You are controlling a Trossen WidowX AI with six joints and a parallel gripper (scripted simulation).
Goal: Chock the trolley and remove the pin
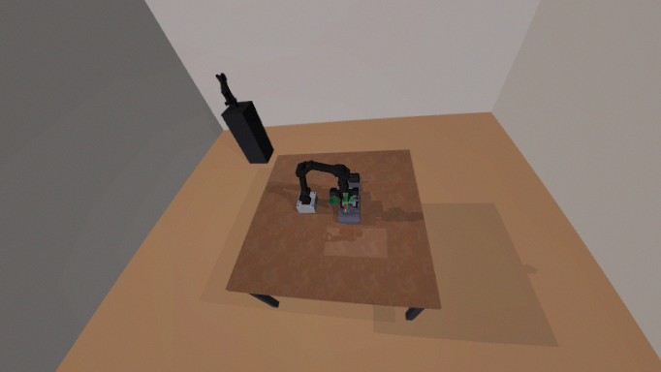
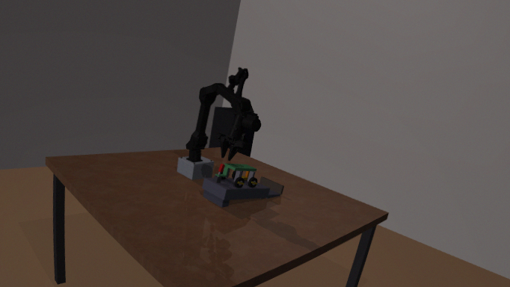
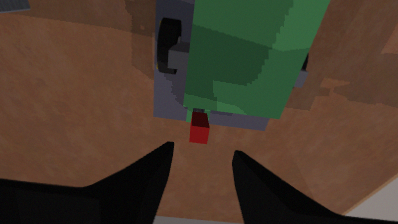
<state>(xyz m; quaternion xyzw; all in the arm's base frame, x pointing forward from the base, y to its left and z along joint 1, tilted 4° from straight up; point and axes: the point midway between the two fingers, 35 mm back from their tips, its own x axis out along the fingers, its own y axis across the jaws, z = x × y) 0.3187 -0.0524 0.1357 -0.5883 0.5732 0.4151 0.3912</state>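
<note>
My gripper tip is now 6 cm above the stop pin and 2 cm to the left of it. Also, from my gripper tip: yellow-orange chock (18 cm to the left, 11 cm below, 4 cm behind); grey ramp (14 cm below, 9 cm to the left, 1 cm ahead); trolley (8 cm to the left, 8 cm below, 1 cm ahead).
</note>
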